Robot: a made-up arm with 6 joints. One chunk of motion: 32 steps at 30 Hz.
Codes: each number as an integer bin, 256 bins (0 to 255) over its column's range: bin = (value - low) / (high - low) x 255, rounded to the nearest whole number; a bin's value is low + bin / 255 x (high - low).
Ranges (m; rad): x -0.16..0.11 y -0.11..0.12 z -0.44..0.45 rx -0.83..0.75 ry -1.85..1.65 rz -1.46..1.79
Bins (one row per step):
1: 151 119 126 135 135 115
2: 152 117 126 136 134 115
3: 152 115 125 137 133 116
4: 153 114 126 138 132 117
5: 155 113 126 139 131 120
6: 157 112 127 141 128 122
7: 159 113 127 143 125 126
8: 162 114 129 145 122 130
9: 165 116 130 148 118 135
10: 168 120 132 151 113 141
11: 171 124 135 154 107 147
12: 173 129 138 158 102 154
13: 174 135 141 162 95 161
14: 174 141 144 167 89 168
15: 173 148 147 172 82 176
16: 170 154 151 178 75 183
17: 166 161 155 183 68 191
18: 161 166 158 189 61 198
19: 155 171 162 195 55 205
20: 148 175 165 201 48 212
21: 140 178 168 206 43 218
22: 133 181 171 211 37 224
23: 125 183 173 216 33 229
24: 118 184 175 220 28 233
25: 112 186 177 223 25 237
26: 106 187 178 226 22 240
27: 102 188 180 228 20 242
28: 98 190 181 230 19 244
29: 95 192 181 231 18 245
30: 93 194 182 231 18 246
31: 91 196 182 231 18 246
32: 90 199 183 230 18 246
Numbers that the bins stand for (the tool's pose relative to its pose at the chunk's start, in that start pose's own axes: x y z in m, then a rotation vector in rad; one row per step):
1: -0.0001 -0.0027 -0.0002 0.0065 0.0029 0.0057
2: 0.0009 -0.0045 -0.0002 0.0127 -0.0108 0.0057
3: 0.0009 -0.0063 -0.0037 0.0189 -0.0245 0.0184
4: 0.0020 -0.0072 -0.0002 0.0251 -0.0382 0.0312
5: 0.0041 -0.0081 -0.0002 0.0313 -0.0520 0.0694
6: 0.0062 -0.0090 0.0033 0.0436 -0.0931 0.0949
7: 0.0084 -0.0081 0.0033 0.0560 -0.1343 0.1459
8: 0.0115 -0.0072 0.0102 0.0684 -0.1755 0.1969
9: 0.0147 -0.0054 0.0137 0.0870 -0.2304 0.2606
10: 0.0179 -0.0018 0.0207 0.1056 -0.2990 0.3371
11: 0.0211 0.0018 0.0312 0.1242 -0.3814 0.4135
12: 0.0232 0.0064 0.0416 0.1490 -0.4500 0.5027
13: 0.0242 0.0118 0.0521 0.1738 -0.5461 0.5920
14: 0.0242 0.0172 0.0626 0.2047 -0.6284 0.6812
15: 0.0232 0.0235 0.0731 0.2357 -0.7245 0.7831
16: 0.0200 0.0289 0.0870 0.2729 -0.8206 0.8724
17: 0.0158 0.0352 0.1010 0.3039 -0.9167 0.9743
18: 0.0105 0.0397 0.1115 0.3411 -1.0127 1.0635
19: 0.0041 0.0442 0.1254 0.3782 -1.0951 1.1527
20: -0.0033 0.0478 0.1359 0.4154 -1.1912 1.2420
21: -0.0118 0.0505 0.1464 0.4464 -1.2598 1.3184
22: -0.0192 0.0533 0.1568 0.4774 -1.3422 1.3949
23: -0.0276 0.0551 0.1638 0.5084 -1.3971 1.4586
24: -0.0351 0.0560 0.1708 0.5331 -1.4657 1.5096
25: -0.0414 0.0578 0.1778 0.5517 -1.5069 1.5606
26: -0.0478 0.0587 0.1813 0.5703 -1.5480 1.5988
27: -0.0520 0.0596 0.1882 0.5827 -1.5755 1.6243
28: -0.0562 0.0614 0.1917 0.5951 -1.5892 1.6498
29: -0.0594 0.0632 0.1917 0.6013 -1.6029 1.6625
30: -0.0615 0.0650 0.1952 0.6013 -1.6029 1.6753
31: -0.0636 0.0668 0.1952 0.6013 -1.6029 1.6753
32: -0.0647 0.0695 0.1987 0.5951 -1.6029 1.6753

